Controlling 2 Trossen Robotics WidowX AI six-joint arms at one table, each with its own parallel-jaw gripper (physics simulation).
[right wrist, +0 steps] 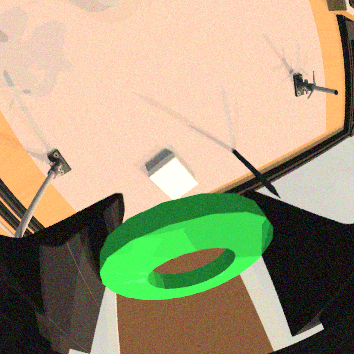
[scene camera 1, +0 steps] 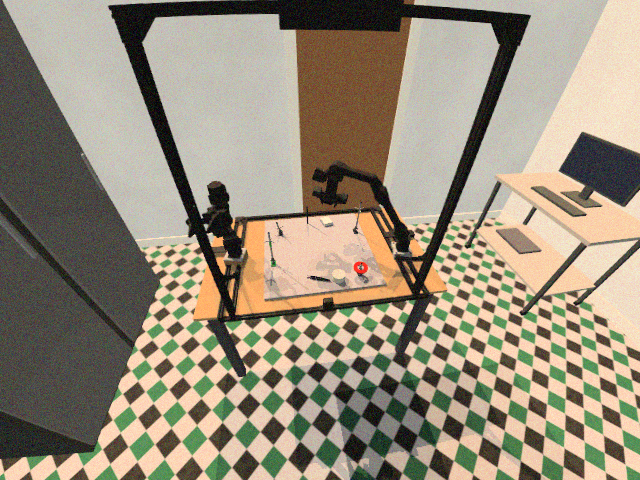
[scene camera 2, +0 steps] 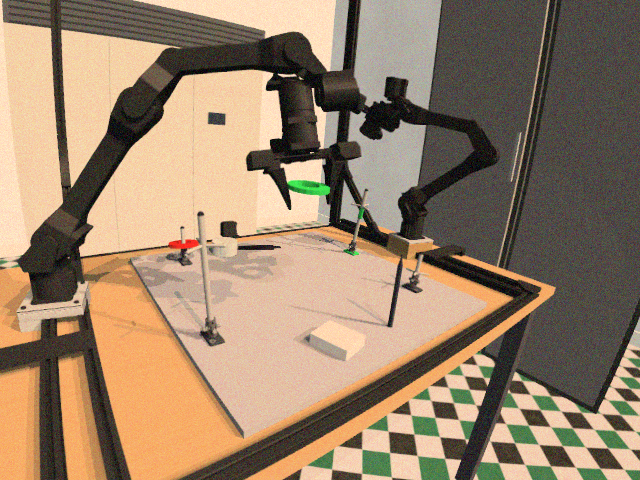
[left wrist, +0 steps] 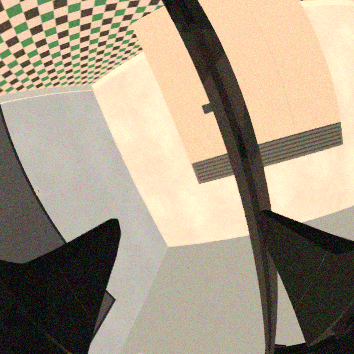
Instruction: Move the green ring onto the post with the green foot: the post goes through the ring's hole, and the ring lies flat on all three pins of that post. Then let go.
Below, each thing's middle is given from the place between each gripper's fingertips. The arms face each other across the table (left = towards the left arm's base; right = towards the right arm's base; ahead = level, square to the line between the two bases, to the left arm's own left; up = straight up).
Scene:
Right now the green ring (right wrist: 170,228) is 10 mm to the right of my right hand and 30 mm above it. From my right hand the other things lie so: tall grey post (scene camera 2: 210,320) 10 mm ahead, 190 mm to the right, 90 mm below; white block (scene camera 2: 335,339) 120 mm ahead, 10 mm to the right, 190 mm below.
I see the green ring 52 cm to the right of my left hand, 49 cm ahead of it and 18 cm below it. Round my left hand: tall grey post: 70 cm to the right, 49 cm ahead, 30 cm below; then white block: 60 cm ahead, 52 cm to the right, 40 cm below.

